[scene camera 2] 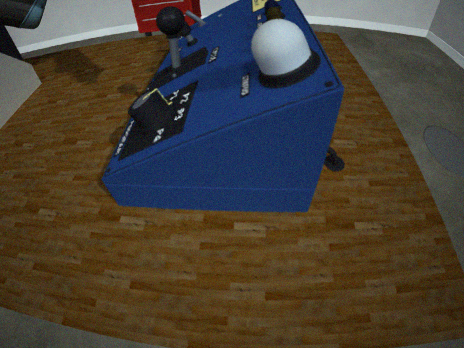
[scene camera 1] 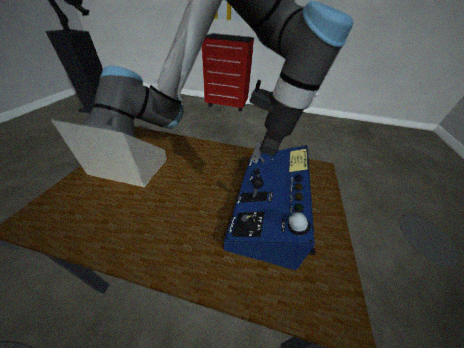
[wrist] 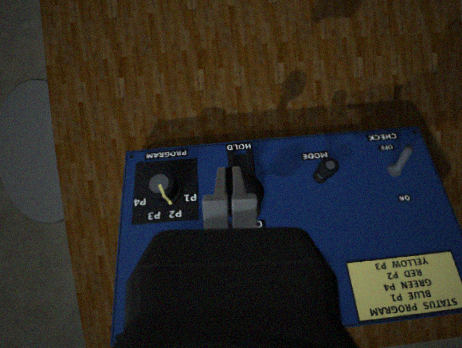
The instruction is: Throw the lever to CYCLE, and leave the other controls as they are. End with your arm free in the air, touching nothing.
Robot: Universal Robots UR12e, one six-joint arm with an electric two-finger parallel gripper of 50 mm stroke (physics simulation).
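Places are measured from the arm's base along level axes (x right, y ahead, z up), in centimetres.
Pixels of known places: gripper, fingertip midpoint: (scene camera 1: 253, 160) (wrist: 229, 181); arm's base, origin of the base link: (scene camera 1: 110, 134).
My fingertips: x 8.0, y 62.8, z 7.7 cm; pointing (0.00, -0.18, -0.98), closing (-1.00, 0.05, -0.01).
Note:
Ahead of a thing's pixels: the offset from my fingertips to its top centre. "pt": to the spot under its first point.
The blue control panel (scene camera 1: 276, 217) (scene camera 2: 240, 160) (wrist: 295, 215) stands on the table. Its lever {dx -1.8, dy +2.5, dz -8.8 cm} (scene camera 1: 257, 182) (scene camera 2: 170, 21) (wrist: 258, 189) has a black ball knob on a grey shaft, which rises from near the middle of a dark slot between HOLD and CYCLE. Which label it favours is hard to tell. In the wrist view the fingers partly cover it, and most of the CYCLE label is hidden. My gripper (scene camera 1: 257, 153) (wrist: 229, 181) is shut and empty. In scene camera 1 it is over the panel's far part, apart from the lever; its exact height is unclear.
The PROGRAM knob {dx +10.2, dy +1.7, dz -15.4 cm} (scene camera 1: 246, 219) (scene camera 2: 150, 107) (wrist: 161, 184) points toward P2. The MODE knob {dx -13.8, dy +0.7, dz -14.7 cm} (wrist: 326, 170) and CHECK toggle {dx -25.8, dy +0.3, dz -15.5 cm} (wrist: 401, 161), leaning to OFF, lie beyond the lever. A white dome {pt dx +12.6, dy +16.0, dz -8.0 cm} (scene camera 1: 298, 221) (scene camera 2: 281, 47) and dark lamps line the high side.

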